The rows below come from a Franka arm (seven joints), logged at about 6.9 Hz.
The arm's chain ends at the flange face. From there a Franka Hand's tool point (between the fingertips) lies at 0.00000 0.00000 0.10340 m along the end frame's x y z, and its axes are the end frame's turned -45 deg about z.
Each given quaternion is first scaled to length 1.
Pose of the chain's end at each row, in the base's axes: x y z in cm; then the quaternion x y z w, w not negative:
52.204 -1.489 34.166 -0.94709 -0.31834 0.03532 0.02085
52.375 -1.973 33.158 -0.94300 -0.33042 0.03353 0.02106
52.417 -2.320 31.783 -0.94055 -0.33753 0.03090 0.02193
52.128 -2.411 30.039 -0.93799 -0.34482 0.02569 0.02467
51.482 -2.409 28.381 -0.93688 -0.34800 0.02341 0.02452
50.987 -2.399 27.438 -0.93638 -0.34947 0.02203 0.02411
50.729 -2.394 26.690 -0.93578 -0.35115 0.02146 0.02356
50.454 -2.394 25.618 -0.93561 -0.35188 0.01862 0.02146
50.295 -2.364 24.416 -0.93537 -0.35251 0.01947 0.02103
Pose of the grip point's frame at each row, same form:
51.375 -1.313 23.861 -0.75317 -0.65654 0.02465 0.03278
51.577 -1.791 22.850 -0.74477 -0.66614 0.02292 0.03229
51.663 -2.109 21.473 -0.73979 -0.67177 0.02016 0.03209
51.454 -2.116 19.725 -0.73463 -0.67753 0.01429 0.03262
50.852 -2.102 18.065 -0.73239 -0.68004 0.01224 0.03161
50.386 -2.091 17.120 -0.73136 -0.68120 0.01113 0.03071
50.143 -2.094 16.371 -0.73017 -0.68253 0.01081 0.02998
49.938 -2.114 15.295 -0.72973 -0.68314 0.00899 0.02695
49.765 -2.099 14.093 -0.72927 -0.68363 0.00994 0.02688

